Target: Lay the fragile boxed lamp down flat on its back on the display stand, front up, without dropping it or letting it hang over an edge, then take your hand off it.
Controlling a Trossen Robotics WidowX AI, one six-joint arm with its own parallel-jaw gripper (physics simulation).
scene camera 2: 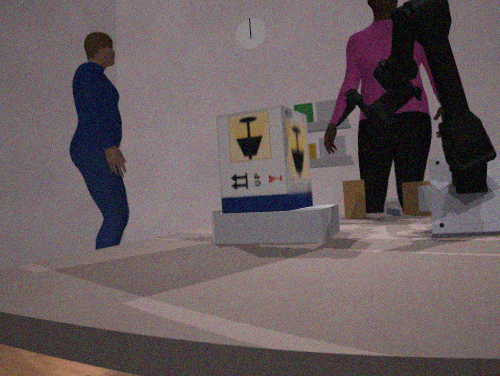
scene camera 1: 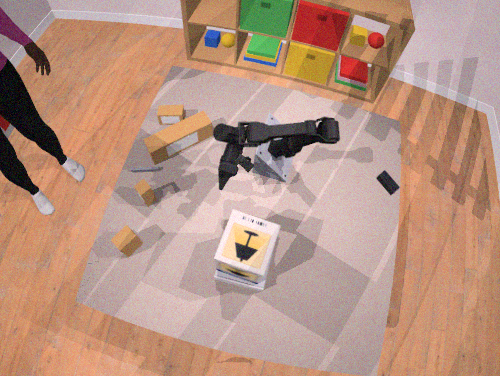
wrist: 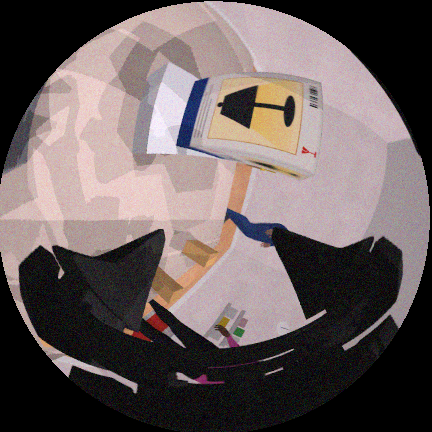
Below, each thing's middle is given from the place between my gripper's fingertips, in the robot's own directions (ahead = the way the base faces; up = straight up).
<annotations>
I see my gripper 180 mm short of the boxed lamp (scene camera 2: pixel 264 163), 150 mm to the right of it and 50 mm above it. Also, from my hand: display stand (scene camera 2: pixel 317 223) (200 mm below, 160 mm ahead, 150 mm to the left).
</annotations>
